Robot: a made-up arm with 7 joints.
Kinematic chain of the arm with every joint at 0, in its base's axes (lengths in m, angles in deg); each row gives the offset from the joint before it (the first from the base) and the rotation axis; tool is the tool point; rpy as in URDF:
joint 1: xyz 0 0 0 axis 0.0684 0.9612 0.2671
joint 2: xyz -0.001 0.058 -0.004 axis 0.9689 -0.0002 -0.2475
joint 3: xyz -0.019 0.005 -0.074 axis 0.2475 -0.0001 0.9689
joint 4: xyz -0.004 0 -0.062 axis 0.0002 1 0
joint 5: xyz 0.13 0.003 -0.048 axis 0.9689 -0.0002 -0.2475
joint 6: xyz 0.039 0 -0.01 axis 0.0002 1 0
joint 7: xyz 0.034 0 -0.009 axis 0.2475 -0.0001 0.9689
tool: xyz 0 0 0 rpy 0 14.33 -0.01
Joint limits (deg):
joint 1: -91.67..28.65
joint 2: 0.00..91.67
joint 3: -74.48..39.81
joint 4: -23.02..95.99
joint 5: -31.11..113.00
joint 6: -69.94..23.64
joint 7: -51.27..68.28
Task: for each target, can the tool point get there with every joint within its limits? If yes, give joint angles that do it. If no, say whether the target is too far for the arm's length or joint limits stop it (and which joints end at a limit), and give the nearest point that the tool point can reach.
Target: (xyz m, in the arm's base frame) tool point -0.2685 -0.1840 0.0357
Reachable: no: joint limits stop it (at a limit: joint 1, joint 2, joint 3, joint 6) | nearest point -0.0760 -0.1393 -0.1495 | short by 0.271 m
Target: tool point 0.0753 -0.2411 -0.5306
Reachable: no: too far | nearest point 0.0524 -0.0759 -0.3111 | short by 0.276 m
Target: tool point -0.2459 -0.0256 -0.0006
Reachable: no: joint limits stop it (at a limit: joint 1, joint 3, joint 4, joint 6) | nearest point -0.1107 -0.0082 -0.1585 | short by 0.209 m
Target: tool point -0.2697 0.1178 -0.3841
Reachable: no: too far | nearest point -0.2047 0.1029 -0.2892 | short by 0.116 m
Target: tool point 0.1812 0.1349 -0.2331
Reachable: yes | joints -10.86 43.90 -27.17 17.79 87.82 3.52 31.93
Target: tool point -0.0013 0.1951 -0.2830
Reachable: yes | joints 8.03 59.15 -53.42 27.56 76.64 -12.23 18.84
